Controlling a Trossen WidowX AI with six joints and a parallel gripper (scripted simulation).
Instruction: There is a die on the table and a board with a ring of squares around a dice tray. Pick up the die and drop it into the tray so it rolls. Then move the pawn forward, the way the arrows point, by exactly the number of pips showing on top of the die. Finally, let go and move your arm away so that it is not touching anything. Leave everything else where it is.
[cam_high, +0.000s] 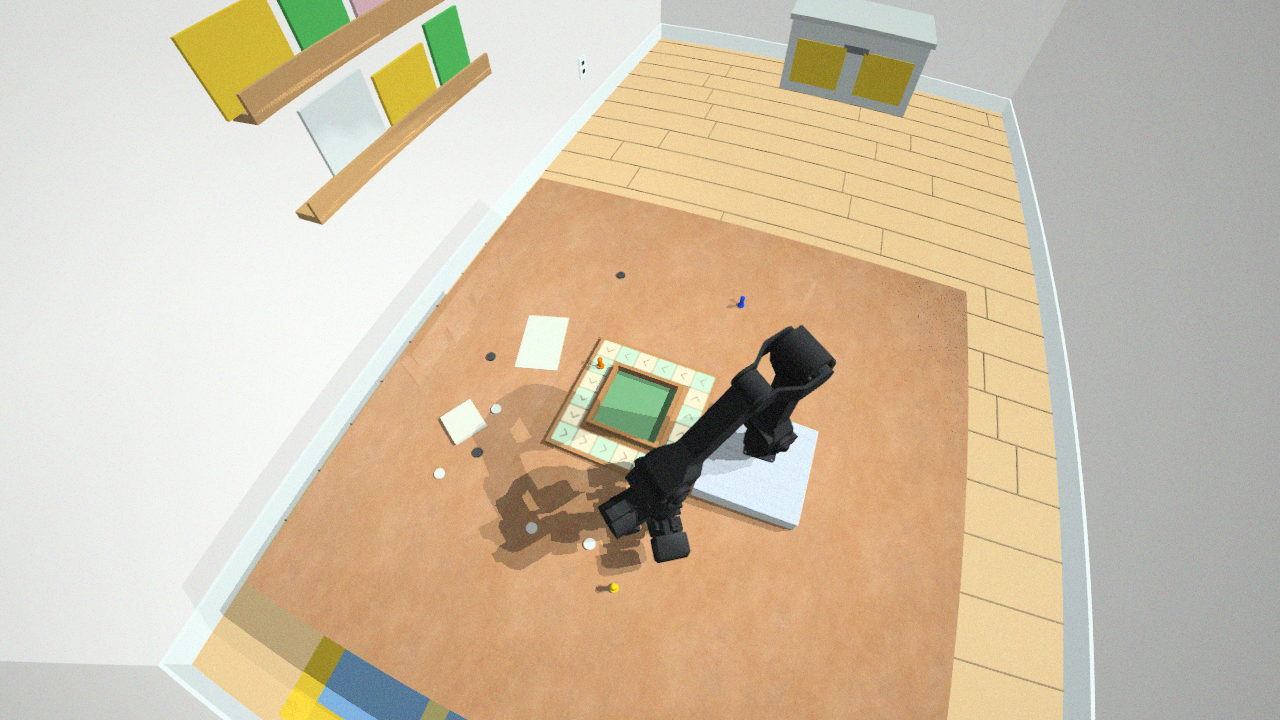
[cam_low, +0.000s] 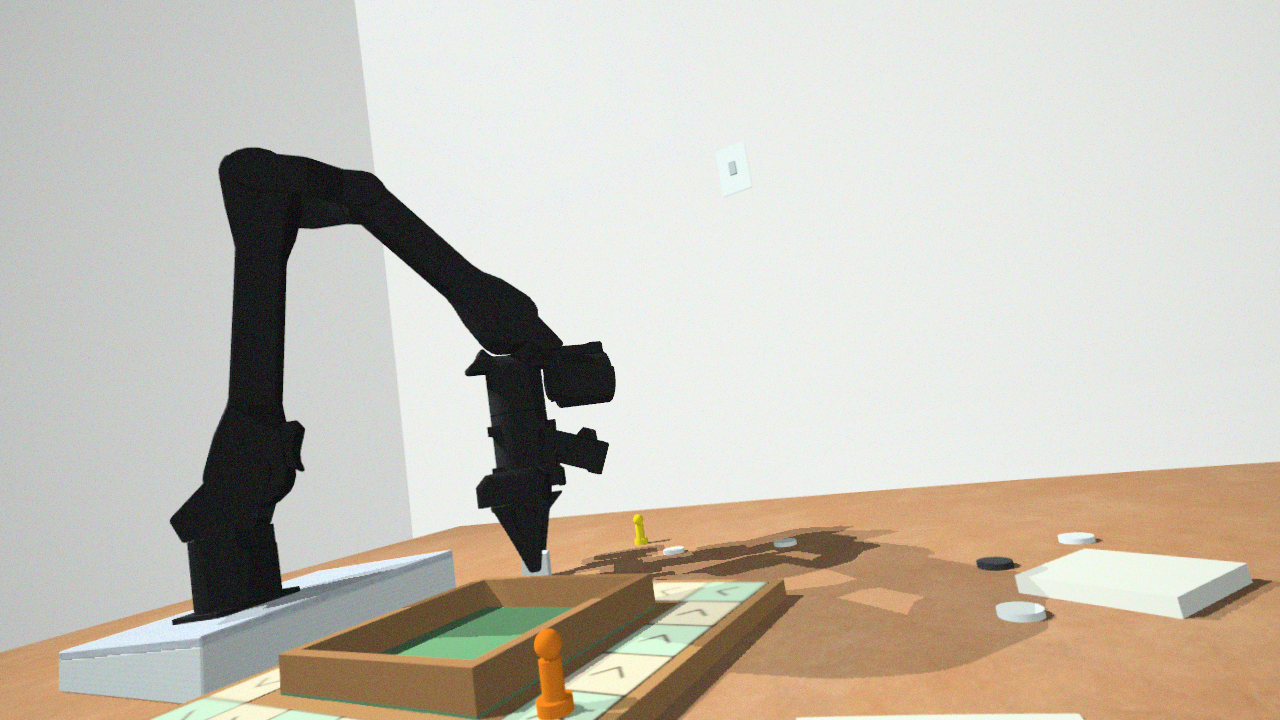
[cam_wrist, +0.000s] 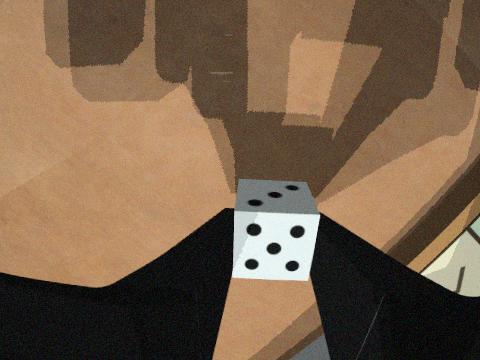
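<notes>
Right now the orange pawn is 22 cm ahead of my gripper tip, 28 cm to the right of it and 2 cm above it. Also, from my gripper tip: green dice tray: 12 cm ahead, 21 cm to the right; die: right at my gripper tip; yellow pawn: 4 cm ahead, 15 cm to the left, 1 cm above.
</notes>
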